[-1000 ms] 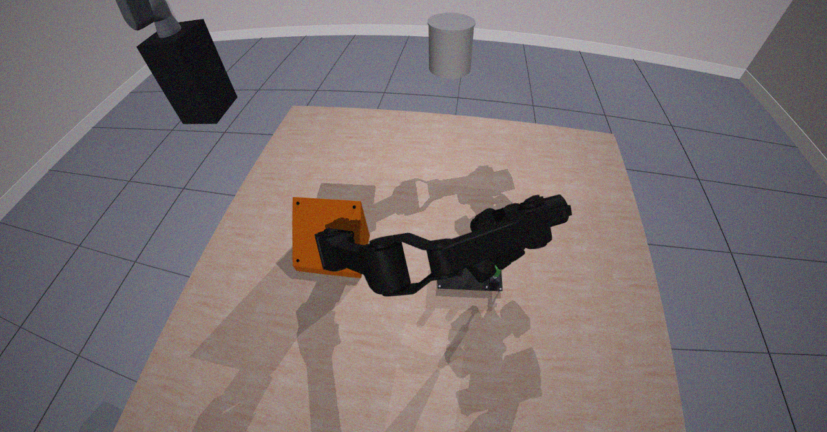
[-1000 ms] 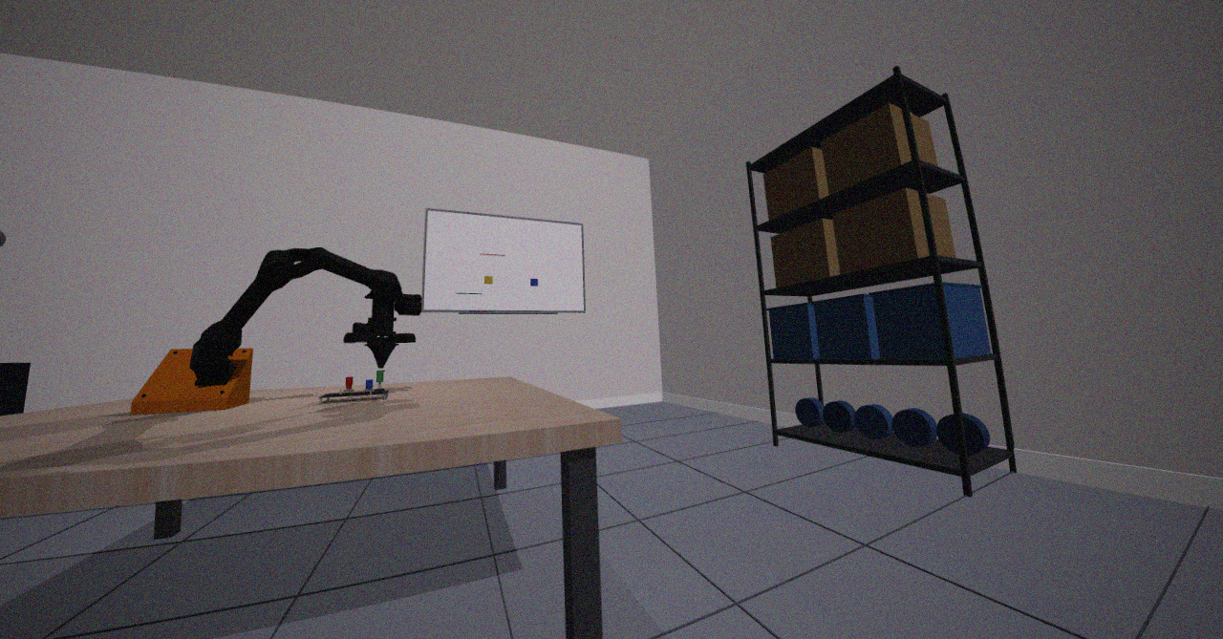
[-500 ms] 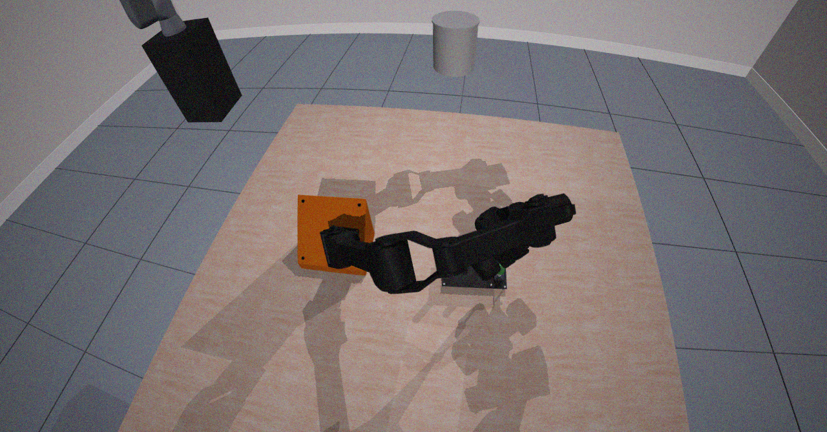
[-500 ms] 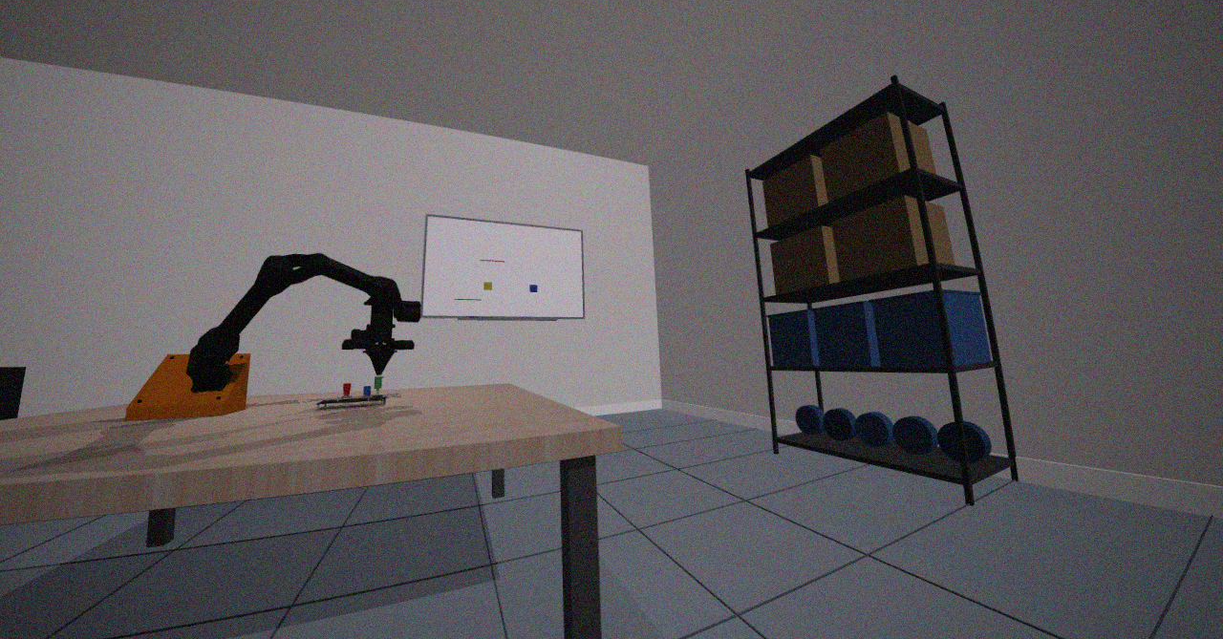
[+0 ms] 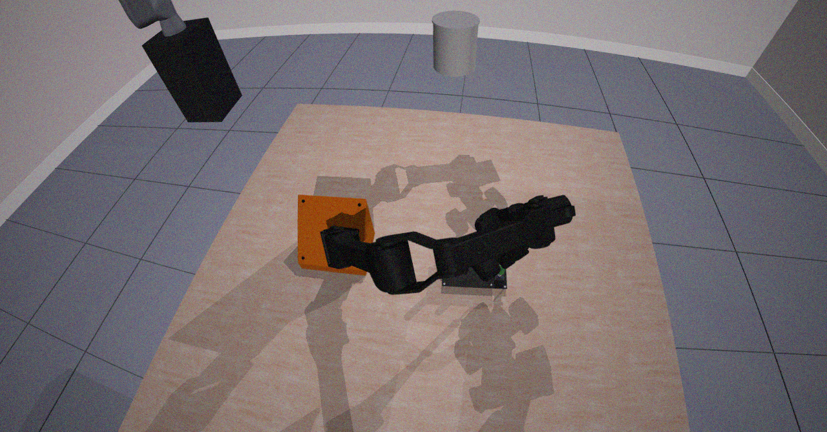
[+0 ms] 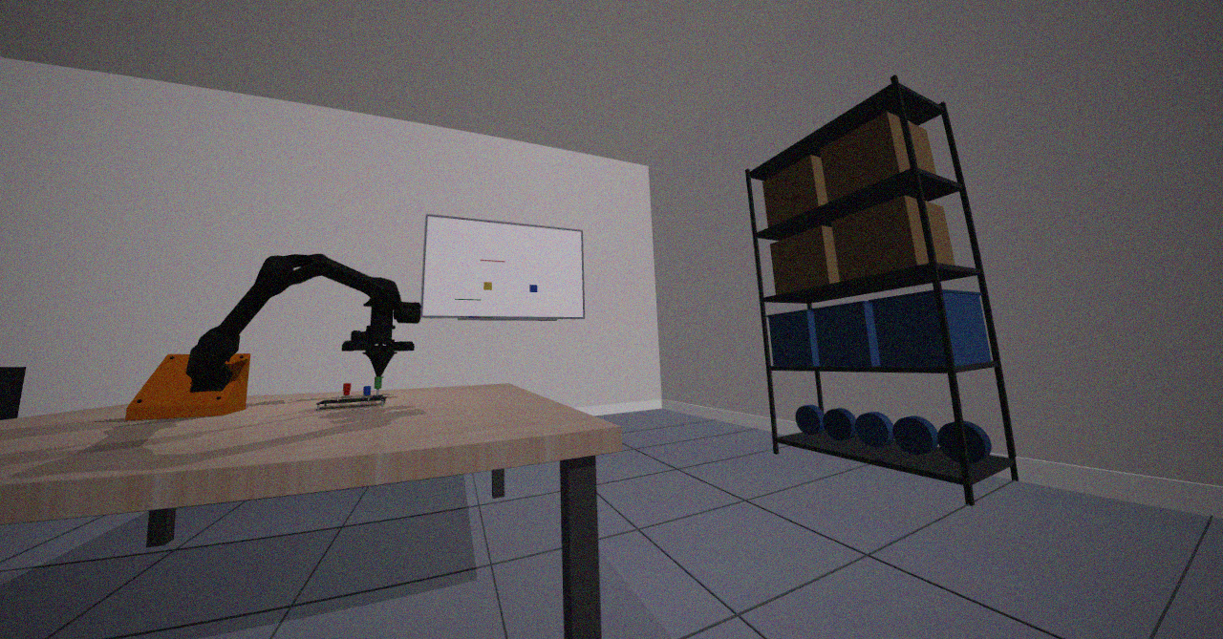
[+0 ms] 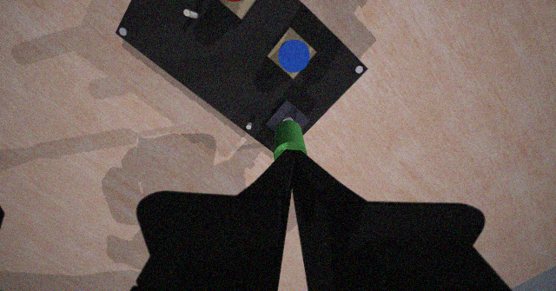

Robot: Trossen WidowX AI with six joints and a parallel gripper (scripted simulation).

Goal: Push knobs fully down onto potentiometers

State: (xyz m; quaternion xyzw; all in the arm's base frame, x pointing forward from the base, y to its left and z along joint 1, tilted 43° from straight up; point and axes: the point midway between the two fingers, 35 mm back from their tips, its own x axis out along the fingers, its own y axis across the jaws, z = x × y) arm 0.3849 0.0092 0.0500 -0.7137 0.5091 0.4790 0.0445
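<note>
My gripper tip is now 1 cm above the green knob. Also, from my gripper tip: red knob 8 cm behind, 4 cm to the left, 4 cm below.
</note>
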